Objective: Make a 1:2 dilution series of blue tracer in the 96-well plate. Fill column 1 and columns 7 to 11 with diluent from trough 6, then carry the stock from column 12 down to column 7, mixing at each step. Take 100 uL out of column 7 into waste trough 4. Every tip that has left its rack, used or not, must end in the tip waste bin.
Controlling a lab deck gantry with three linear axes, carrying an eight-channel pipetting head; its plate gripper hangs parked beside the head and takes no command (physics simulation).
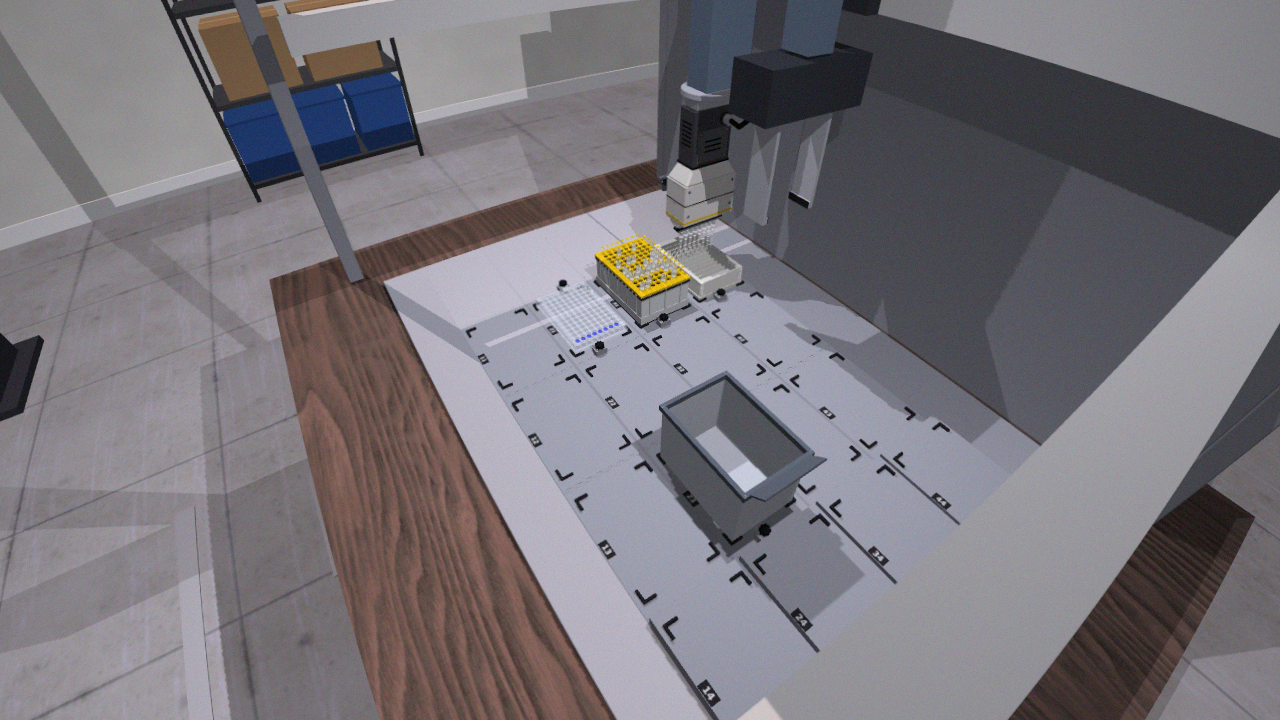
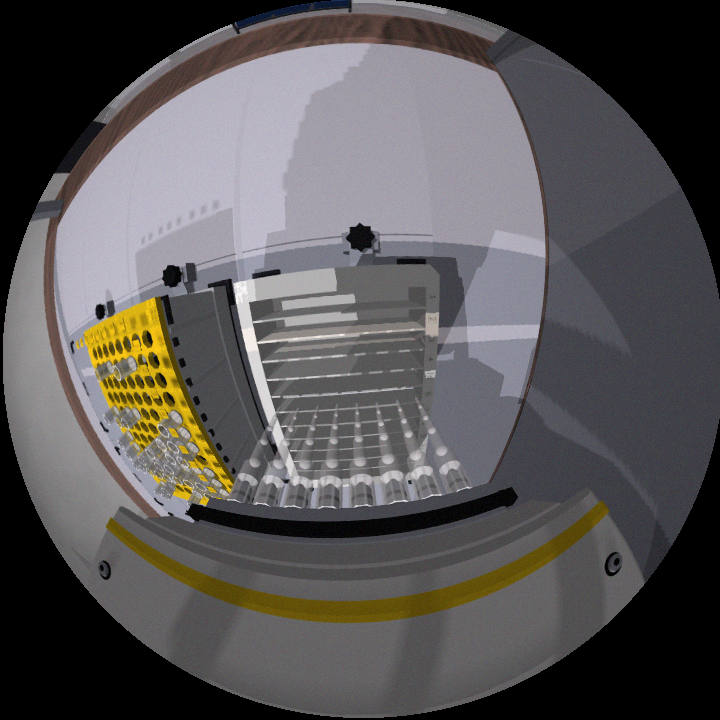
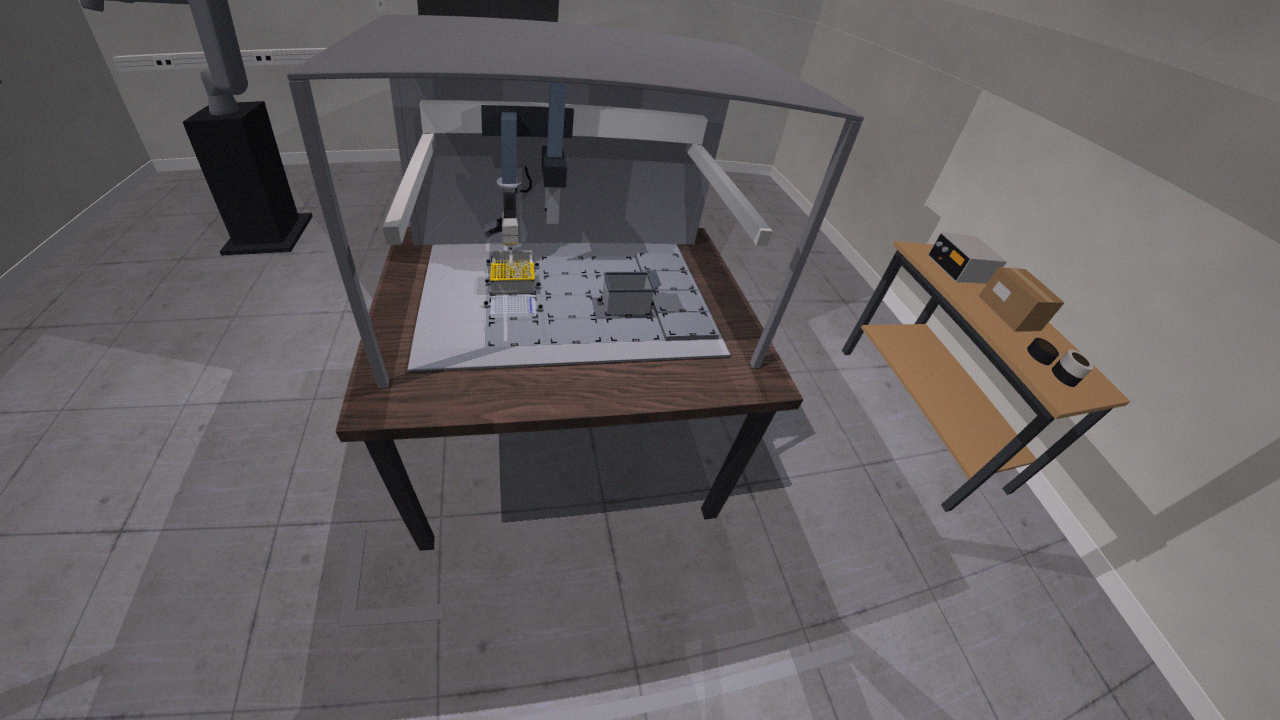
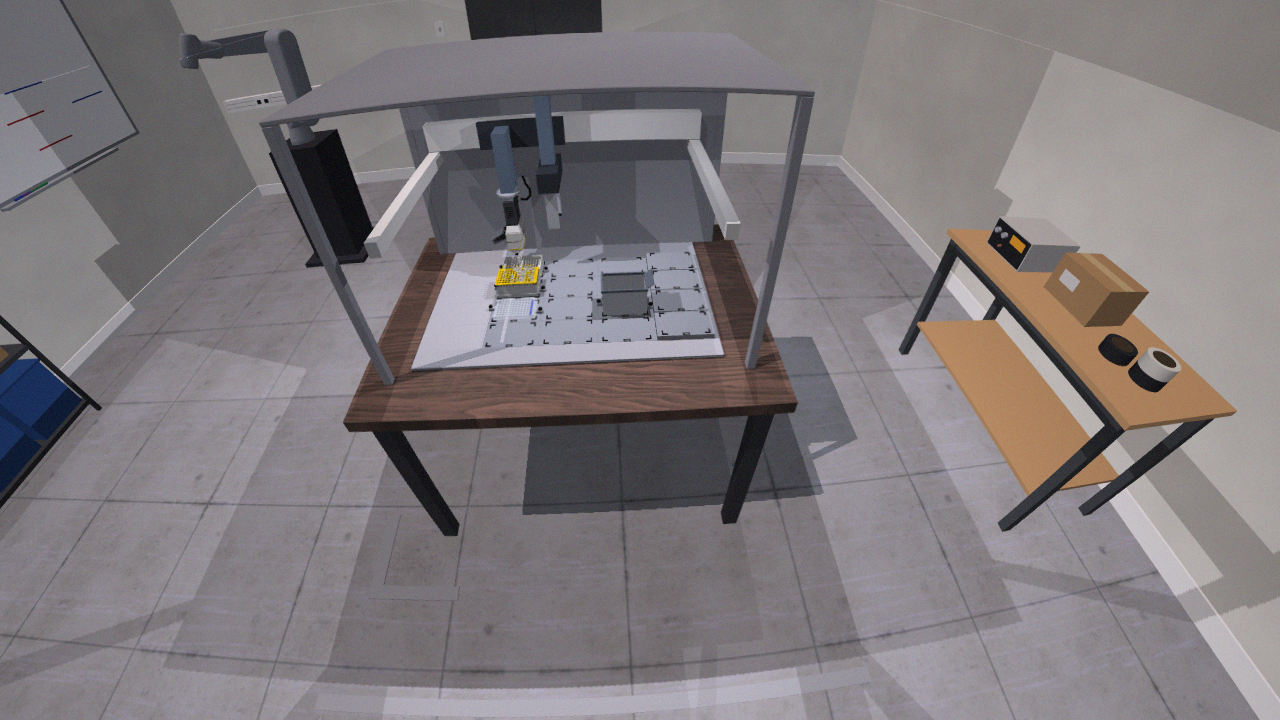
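Note:
The pipetting head [image 1: 700,192] [image 2: 355,658] [image 3: 510,231] hangs low over the back half of the trough block [image 1: 716,284] [image 2: 389,278]. Eight clear tips [image 2: 329,493] are on it, pointing down at the narrow troughs; whether they touch liquid I cannot tell. The yellow tip rack [image 1: 640,268] [image 2: 151,376] is partly filled. The 96-well plate [image 1: 581,313] [image 3: 510,305] has one blue column at its edge; the other wells look pale. The grey tip waste bin [image 1: 698,474] [image 4: 623,300] stands apart; no tips are visible inside. My parked gripper [image 1: 778,211] is open and empty beside the head.
Black locating knobs [image 1: 599,347] [image 2: 360,237] stand beside the labware. Gantry posts [image 3: 331,223] rise at the table's front corners, and a grey back panel [image 1: 948,268] stands behind the deck. The tip rack sits between the plate and the trough block.

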